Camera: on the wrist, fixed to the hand. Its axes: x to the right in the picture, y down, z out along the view.
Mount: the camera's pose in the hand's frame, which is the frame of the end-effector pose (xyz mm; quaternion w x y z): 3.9 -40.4 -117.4 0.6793 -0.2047 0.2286 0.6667
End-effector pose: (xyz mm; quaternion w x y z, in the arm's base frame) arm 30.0 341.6 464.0 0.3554 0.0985 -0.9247 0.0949
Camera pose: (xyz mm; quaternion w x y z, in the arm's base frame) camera 112.2 331.1 556.5 0.4097 -0.6440 -0.6319 0.1346
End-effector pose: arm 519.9 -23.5 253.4 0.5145 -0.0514 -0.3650 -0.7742
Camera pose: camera 519.1 -90.8 149.0 0.9385 -0.2066 0.0624 -0.2694
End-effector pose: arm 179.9 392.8 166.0 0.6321 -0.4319 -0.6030 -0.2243
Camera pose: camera 214.8 276.6 192.6 0.6283 -0.7735 0.0687 0.0469
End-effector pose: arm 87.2 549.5 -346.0 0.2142 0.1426 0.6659 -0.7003
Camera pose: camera 54.0 666.6 -321.2 0.4893 0.6570 0.5495 -0.1640
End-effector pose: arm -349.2 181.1 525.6 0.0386 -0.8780 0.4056 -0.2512
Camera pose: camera -374.5 221.2 640.4 0.0787 0.2765 -0.9211 0.2626
